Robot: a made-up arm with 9 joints. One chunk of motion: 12 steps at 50 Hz.
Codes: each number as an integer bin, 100 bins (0 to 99) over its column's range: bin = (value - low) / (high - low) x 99, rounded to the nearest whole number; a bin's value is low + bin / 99 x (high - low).
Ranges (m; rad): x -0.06..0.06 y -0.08..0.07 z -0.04..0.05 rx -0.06..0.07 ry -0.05..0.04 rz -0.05..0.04
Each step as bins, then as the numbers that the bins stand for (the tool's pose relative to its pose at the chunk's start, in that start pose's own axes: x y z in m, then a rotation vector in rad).
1 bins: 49 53 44 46 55 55
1 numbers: -0.0006 0.0003 0.0000 0.0004 0.0000 0.0000
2 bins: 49 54 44 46 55 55
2 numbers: -0.0006 0.0018 0.0000 0.0004 0.0000 0.0000
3 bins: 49 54 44 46 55 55
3 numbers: -0.0006 0.0018 0.0000 0.0004 0.0000 0.0000
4 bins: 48 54 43 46 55 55
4 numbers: -0.0018 0.0018 -0.0009 0.0004 0.0000 0.0000
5 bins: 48 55 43 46 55 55
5 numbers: -0.0018 0.0033 -0.0009 0.0004 0.0000 0.0000
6 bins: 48 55 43 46 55 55
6 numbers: -0.0018 0.0033 -0.0009 0.0004 0.0000 0.0000
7 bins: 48 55 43 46 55 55
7 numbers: -0.0018 0.0033 -0.0009 0.0004 0.0000 0.0000
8 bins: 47 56 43 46 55 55
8 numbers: -0.0030 0.0048 -0.0009 0.0004 0.0000 0.0000
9 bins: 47 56 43 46 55 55
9 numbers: -0.0030 0.0048 -0.0009 0.0004 0.0000 0.0000
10 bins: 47 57 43 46 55 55
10 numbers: -0.0030 0.0064 -0.0009 0.0004 0.0000 0.0000
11 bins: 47 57 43 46 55 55
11 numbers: -0.0030 0.0064 -0.0009 0.0004 0.0000 0.0000
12 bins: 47 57 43 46 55 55
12 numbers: -0.0030 0.0064 -0.0009 0.0004 0.0000 0.0000
